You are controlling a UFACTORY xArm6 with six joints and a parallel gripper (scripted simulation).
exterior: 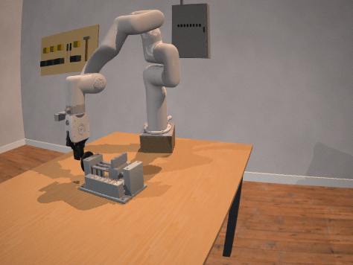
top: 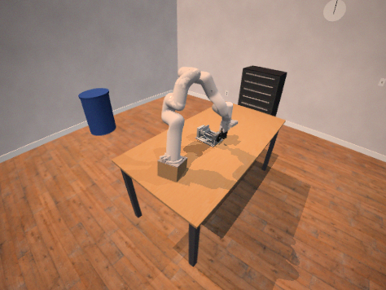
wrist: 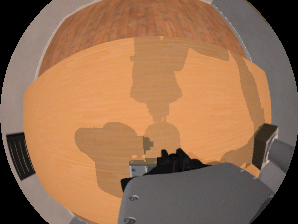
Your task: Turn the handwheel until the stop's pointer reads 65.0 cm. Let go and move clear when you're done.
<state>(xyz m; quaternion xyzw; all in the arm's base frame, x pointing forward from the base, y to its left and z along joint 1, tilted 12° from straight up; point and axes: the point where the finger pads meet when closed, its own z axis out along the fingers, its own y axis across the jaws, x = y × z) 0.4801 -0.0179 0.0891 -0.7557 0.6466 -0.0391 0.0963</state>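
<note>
Right now the grey stop fixture is 19 cm to the left of my hand, 2 cm behind it and 1 cm below it. The rest, counted from my hand: black handwheel (2 cm to the left, 1 cm below, 1 cm behind).
</note>
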